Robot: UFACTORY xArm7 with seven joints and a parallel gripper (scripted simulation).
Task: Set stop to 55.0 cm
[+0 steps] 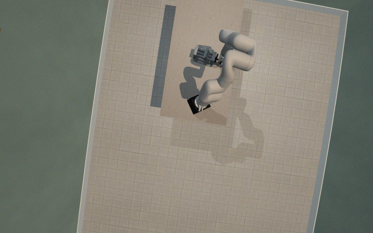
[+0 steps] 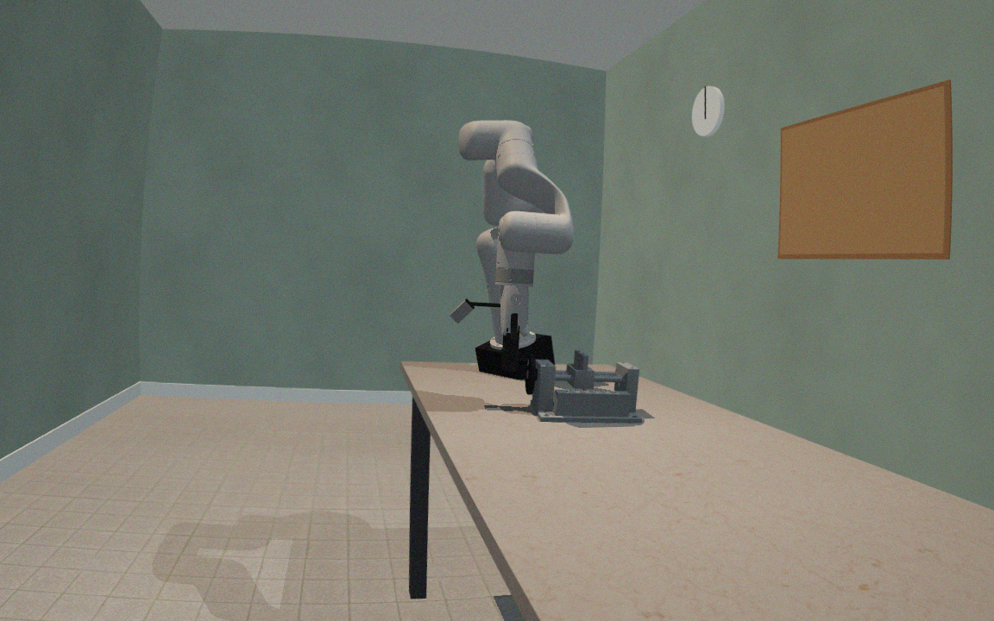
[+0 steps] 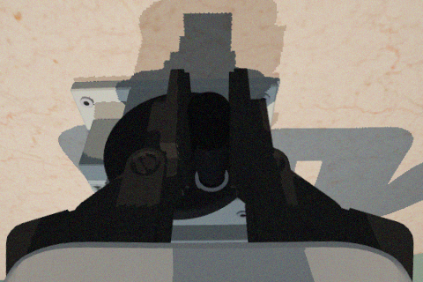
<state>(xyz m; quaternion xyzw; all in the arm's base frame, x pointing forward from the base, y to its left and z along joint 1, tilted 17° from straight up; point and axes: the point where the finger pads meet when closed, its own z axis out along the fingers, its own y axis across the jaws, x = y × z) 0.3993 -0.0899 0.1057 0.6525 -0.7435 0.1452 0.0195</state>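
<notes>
Now: hand 2 cm to the right of the black handwheel, 1 cm short of it and 1 cm above it. From my hand the other things lie so: crank handle (1 cm to the left); stop block (14 cm to the left, 5 cm ahead, 1 cm below).
</notes>
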